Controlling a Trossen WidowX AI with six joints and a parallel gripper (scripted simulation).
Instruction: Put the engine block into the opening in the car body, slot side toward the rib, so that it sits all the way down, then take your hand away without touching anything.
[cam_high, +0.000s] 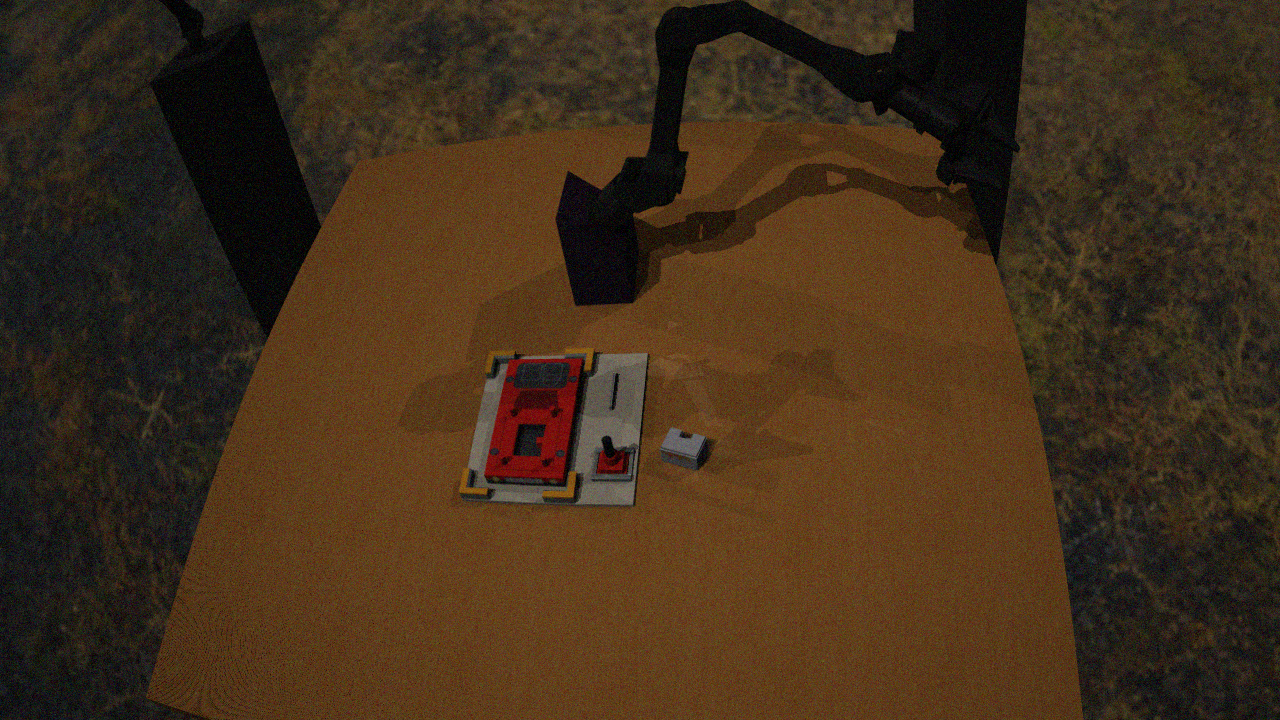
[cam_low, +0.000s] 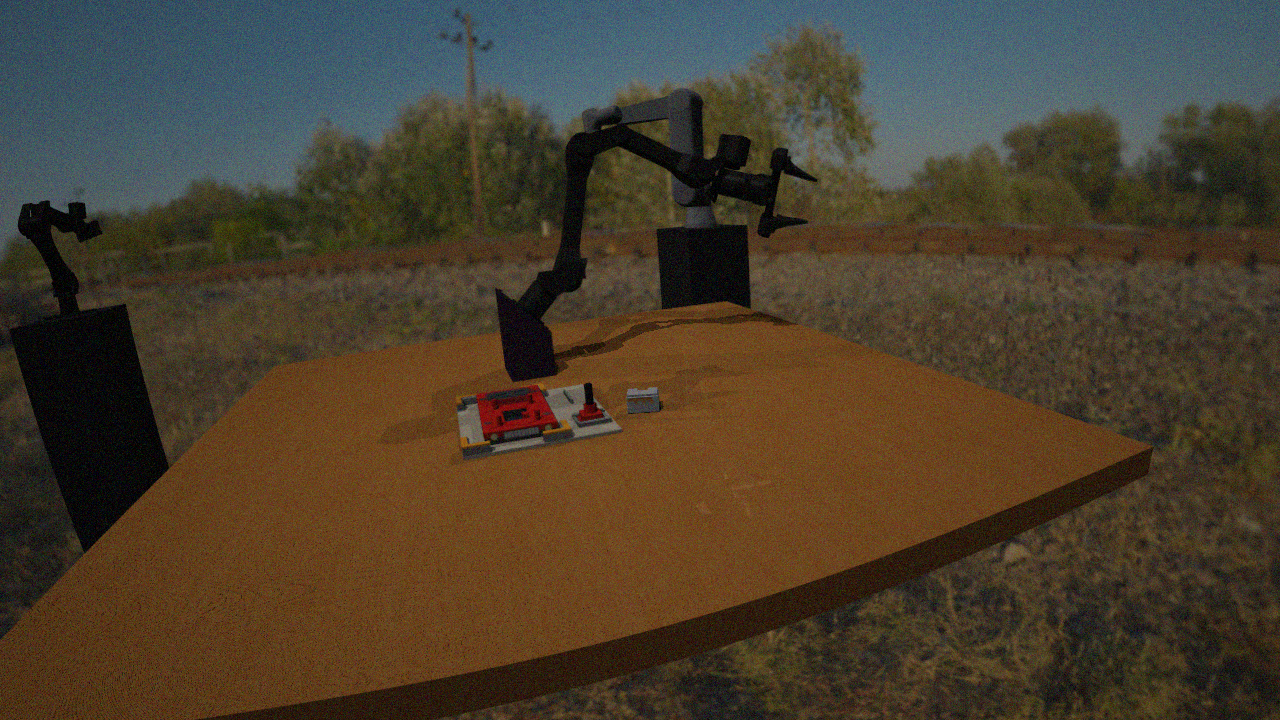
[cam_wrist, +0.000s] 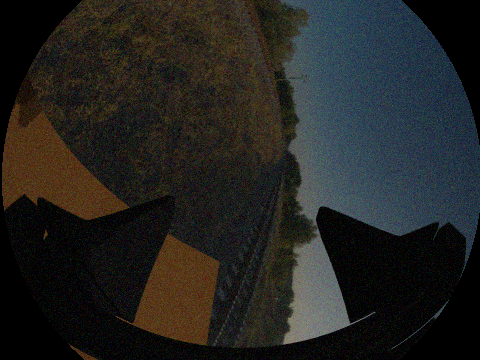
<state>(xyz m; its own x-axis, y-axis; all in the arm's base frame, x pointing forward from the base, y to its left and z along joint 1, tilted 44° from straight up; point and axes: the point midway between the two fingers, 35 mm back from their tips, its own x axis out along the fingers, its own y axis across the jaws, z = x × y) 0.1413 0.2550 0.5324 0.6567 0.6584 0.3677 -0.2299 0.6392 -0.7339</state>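
The engine block is 170 mm ahead of my gripper tip, 490 mm to the right of it and 280 mm below it.
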